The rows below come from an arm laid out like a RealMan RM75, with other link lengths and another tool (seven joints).
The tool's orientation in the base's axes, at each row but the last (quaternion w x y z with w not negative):
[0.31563, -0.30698, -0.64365, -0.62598]
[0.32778, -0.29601, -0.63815, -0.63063]
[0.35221, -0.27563, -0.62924, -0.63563]
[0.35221, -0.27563, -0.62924, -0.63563]
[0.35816, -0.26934, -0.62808, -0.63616]
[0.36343, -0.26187, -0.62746, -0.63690]
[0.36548, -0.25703, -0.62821, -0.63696]
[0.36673, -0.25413, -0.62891, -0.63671]
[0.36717, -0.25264, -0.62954, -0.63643]
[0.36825, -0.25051, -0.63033, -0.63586]
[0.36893, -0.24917, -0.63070, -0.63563]
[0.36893, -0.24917, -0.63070, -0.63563]
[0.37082, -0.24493, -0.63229, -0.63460]
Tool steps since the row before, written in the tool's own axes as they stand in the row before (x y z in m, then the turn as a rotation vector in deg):
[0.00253, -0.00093, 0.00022, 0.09, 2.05, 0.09]
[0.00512, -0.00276, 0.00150, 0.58, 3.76, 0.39]
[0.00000, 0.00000, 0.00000, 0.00, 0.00, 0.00]
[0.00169, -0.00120, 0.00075, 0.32, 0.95, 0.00]
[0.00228, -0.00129, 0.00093, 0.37, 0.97, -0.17]
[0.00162, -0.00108, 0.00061, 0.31, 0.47, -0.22]
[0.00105, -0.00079, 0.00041, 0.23, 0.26, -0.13]
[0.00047, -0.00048, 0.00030, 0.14, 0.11, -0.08]
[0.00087, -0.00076, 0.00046, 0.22, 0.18, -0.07]
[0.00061, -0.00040, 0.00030, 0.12, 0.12, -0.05]
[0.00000, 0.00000, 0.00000, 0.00, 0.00, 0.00]
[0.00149, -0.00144, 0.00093, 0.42, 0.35, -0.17]
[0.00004, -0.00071, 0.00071, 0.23, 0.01, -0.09]
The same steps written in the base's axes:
[-0.00229, 0.00019, 0.00143, 1.56, 0.15, 1.32]
[-0.00537, 0.00124, 0.00238, 2.60, 0.48, 2.76]
[0.00000, 0.00000, 0.00000, 0.00, 0.00, 0.00]
[-0.00204, 0.00053, 0.00066, 0.56, 0.01, 0.83]
[-0.00249, 0.00060, 0.00109, 0.57, -0.17, 0.87]
[-0.00190, 0.00033, 0.00067, 0.21, -0.24, 0.51]
[-0.00131, 0.00021, 0.00037, 0.08, -0.15, 0.33]
[-0.00070, 0.00020, 0.00010, 0.01, -0.09, 0.17]
[-0.00119, 0.00028, 0.00025, 0.02, -0.09, 0.28]
[-0.00073, 0.00018, 0.00025, 0.03, -0.06, 0.16]
[0.00000, 0.00000, 0.00000, 0.00, 0.00, 0.00]
[-0.00217, 0.00059, 0.00035, 0.05, -0.21, 0.53]
[-0.00069, 0.00064, -0.00035, -0.12, -0.12, 0.18]

